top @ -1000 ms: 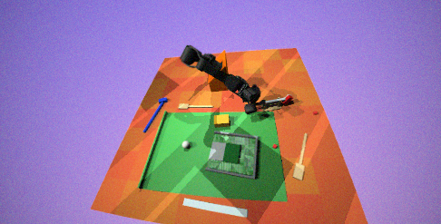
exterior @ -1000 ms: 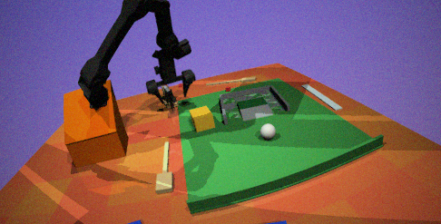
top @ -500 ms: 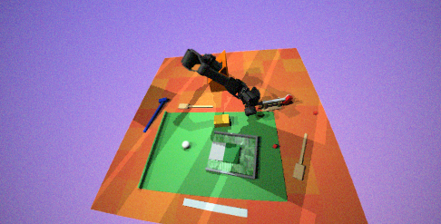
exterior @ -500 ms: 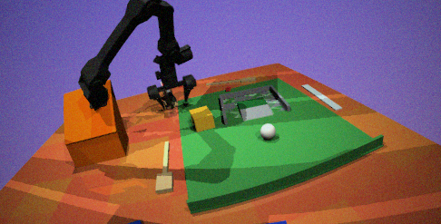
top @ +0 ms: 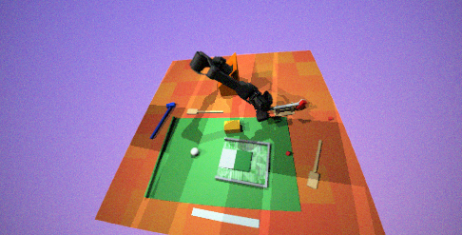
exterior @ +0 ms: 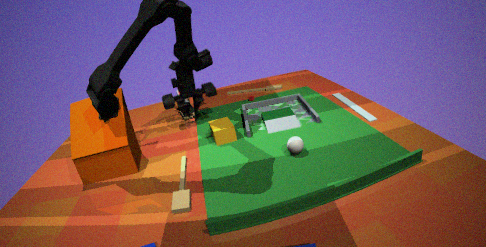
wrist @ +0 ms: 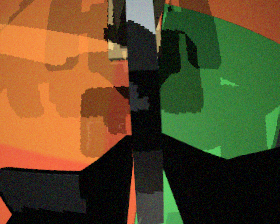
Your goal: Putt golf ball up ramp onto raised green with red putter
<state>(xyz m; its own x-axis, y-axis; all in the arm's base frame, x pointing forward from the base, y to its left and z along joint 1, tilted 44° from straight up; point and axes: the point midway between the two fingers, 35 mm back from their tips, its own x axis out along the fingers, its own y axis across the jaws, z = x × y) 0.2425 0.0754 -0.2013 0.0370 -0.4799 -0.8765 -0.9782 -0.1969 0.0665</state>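
The yellow block is 9 cm ahead of my gripper tip, 18 cm to the right of it and 1 cm below it. Also, from my gripper tip: white golf ball (25 cm ahead, 38 cm to the right, 1 cm below); red putter (3 cm behind, 11 cm to the left, 3 cm above); wooden fence (3 cm behind, 13 cm to the left).
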